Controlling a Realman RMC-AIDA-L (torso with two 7-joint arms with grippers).
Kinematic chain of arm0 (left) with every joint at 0, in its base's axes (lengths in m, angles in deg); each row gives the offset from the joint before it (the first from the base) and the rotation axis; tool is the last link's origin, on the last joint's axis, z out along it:
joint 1: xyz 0 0 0.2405 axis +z
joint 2: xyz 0 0 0 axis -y
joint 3: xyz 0 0 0.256 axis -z
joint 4: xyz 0 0 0 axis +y
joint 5: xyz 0 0 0.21 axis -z
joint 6: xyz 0 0 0 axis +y
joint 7: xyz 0 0 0.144 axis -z
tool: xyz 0 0 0
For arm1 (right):
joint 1: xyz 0 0 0.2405 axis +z
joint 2: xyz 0 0 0 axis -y
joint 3: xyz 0 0 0.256 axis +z
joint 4: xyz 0 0 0 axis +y
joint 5: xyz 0 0 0.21 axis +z
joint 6: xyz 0 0 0 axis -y
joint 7: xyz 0 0 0.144 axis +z
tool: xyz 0 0 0
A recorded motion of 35 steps. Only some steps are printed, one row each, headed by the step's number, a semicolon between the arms.
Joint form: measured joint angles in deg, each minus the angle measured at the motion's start. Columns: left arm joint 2, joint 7, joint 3, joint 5, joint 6, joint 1, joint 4; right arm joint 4, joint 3, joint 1, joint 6, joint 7, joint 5, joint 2.
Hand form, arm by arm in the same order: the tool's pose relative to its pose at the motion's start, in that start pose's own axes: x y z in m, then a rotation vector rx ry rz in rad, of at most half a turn. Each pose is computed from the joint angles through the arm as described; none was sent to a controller.
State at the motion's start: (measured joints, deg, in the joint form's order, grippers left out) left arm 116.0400 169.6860 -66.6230 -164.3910 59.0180 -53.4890 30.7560; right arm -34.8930 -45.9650 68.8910 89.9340 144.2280 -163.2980 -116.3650
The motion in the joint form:
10: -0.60 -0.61 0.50 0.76 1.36 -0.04 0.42; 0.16 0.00 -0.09 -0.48 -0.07 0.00 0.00
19: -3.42 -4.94 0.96 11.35 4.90 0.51 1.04; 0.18 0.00 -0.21 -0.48 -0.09 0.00 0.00
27: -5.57 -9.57 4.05 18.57 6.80 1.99 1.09; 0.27 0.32 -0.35 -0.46 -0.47 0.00 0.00
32: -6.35 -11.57 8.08 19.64 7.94 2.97 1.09; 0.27 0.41 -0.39 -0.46 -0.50 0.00 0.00
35: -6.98 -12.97 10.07 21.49 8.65 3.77 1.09; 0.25 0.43 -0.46 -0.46 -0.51 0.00 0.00
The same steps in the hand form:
10: 0.0012 -0.0028 -0.0038 -0.0107 -0.0068 -0.0046; 0.0000 -0.0010 0.0008 0.0030 -0.0041 0.0010
19: 0.0066 -0.0040 -0.0165 -0.1454 0.0013 -0.0406; 0.0008 -0.0014 0.0012 0.0023 -0.0032 0.0027
27: 0.0077 -0.0141 -0.0254 -0.2543 0.0344 -0.0862; 0.0018 -0.0019 0.0018 -0.0025 -0.0043 0.0018
32: 0.0058 -0.0251 -0.0295 -0.2950 0.0535 -0.1293; 0.0020 -0.0021 0.0018 -0.0036 -0.0051 0.0028
35: 0.0046 -0.0313 -0.0325 -0.3306 0.0711 -0.1573; 0.0024 -0.0024 0.0020 -0.0039 -0.0052 0.0039

